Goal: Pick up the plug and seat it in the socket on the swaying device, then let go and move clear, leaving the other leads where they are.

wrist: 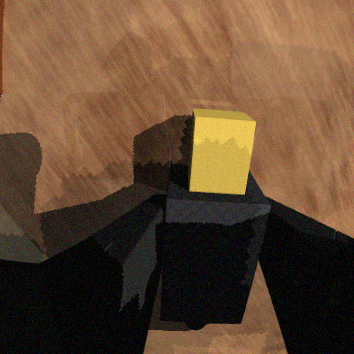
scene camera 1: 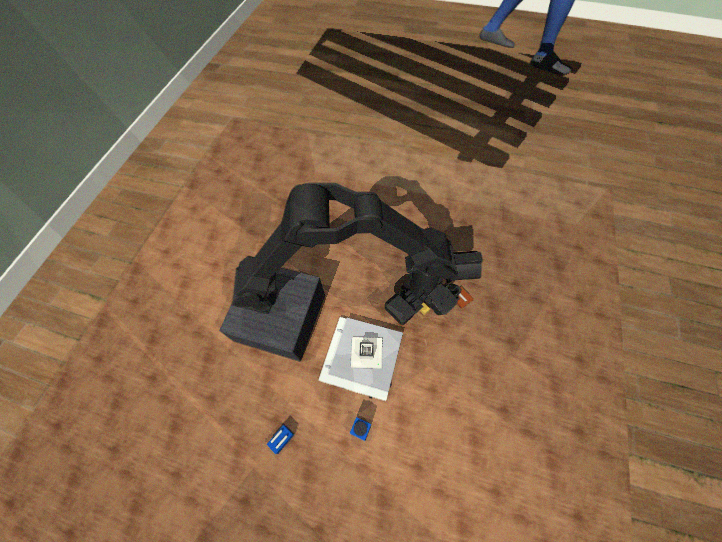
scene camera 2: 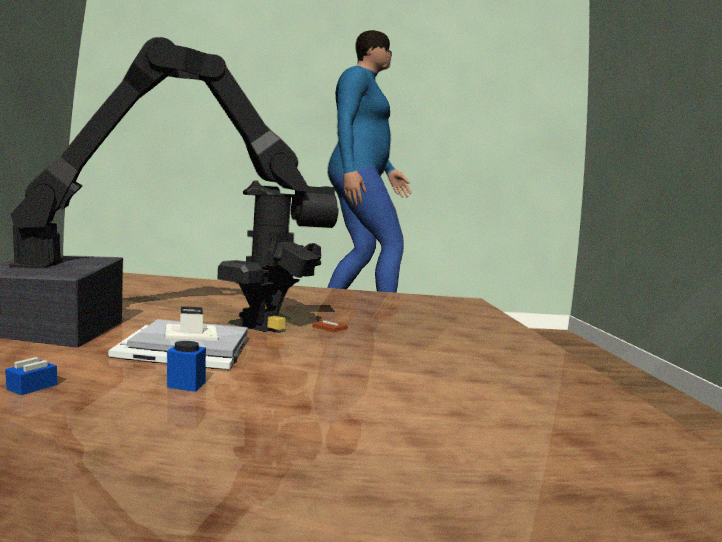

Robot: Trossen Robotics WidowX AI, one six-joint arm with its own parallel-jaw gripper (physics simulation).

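Observation:
The plug is a black block with a yellow tip point(scene camera 1: 425, 309) point(scene camera 2: 276, 323) point(wrist: 222, 155); its dark body point(wrist: 207, 275) shows in the wrist view. My gripper point(scene camera 2: 262, 322) point(wrist: 209, 207) points down, low at the table, and is shut on the plug's body, one finger on each side. The yellow tip sticks out past the fingers. Whether the plug touches the table is hard to tell. The socket point(scene camera 1: 366, 355) point(scene camera 2: 191, 322) is a small upright white housing with a dark-rimmed opening on top. It stands on the device's grey platform point(scene camera 1: 379, 380) point(scene camera 2: 233, 336), apart from the gripper.
A flat orange-red piece point(scene camera 1: 464, 298) point(scene camera 2: 330, 326) lies close beyond the gripper. A blue block with a round black top point(scene camera 1: 361, 428) point(scene camera 2: 186, 369) and a blue block with two white strips point(scene camera 1: 280, 439) point(scene camera 2: 31, 379) stand nearer the front. A person point(scene camera 2: 362, 128) is in the background.

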